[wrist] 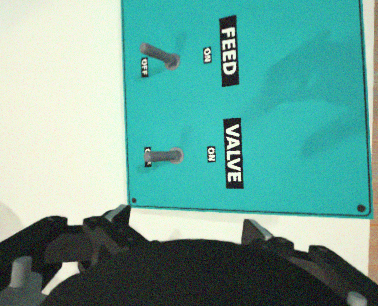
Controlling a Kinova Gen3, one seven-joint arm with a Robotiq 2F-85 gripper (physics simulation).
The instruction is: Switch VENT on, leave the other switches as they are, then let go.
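Places are measured from the arm's base along level axes (x ahead, y left, z up), in metres.
Where they show: gripper, fingertip midpoint: (186, 224).
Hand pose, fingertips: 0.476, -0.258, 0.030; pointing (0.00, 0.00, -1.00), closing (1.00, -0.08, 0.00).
Observation:
Each offset is from my fingertips to the top centre of the thing, as dx, dy, dz. "spot": to the spot under its first point. Level surfaces: height alone.
A teal switch panel (300, 195) fills the middle and right of the wrist view. The VENT switch and its label do not show in this view. The FEED switch {spot: -0.036, +0.166, -0.081} (160, 55) is a grey lever leaning left toward its OFF label. The VALVE switch {spot: -0.026, +0.050, -0.080} (164, 156) is a grey lever also leaning left, over its OFF label, which it partly covers. My gripper (186, 224) is open, with its fingers wide apart at the bottom of the view, by the panel's lower edge in the picture. No lever is between the fingers.
The panel lies on a pale surface {dz -0.191} (60, 110). A strip of wood (374, 250) shows along the right edge of the view. A soft shadow falls across the right part of the panel. Screws mark the panel's two lower corners.

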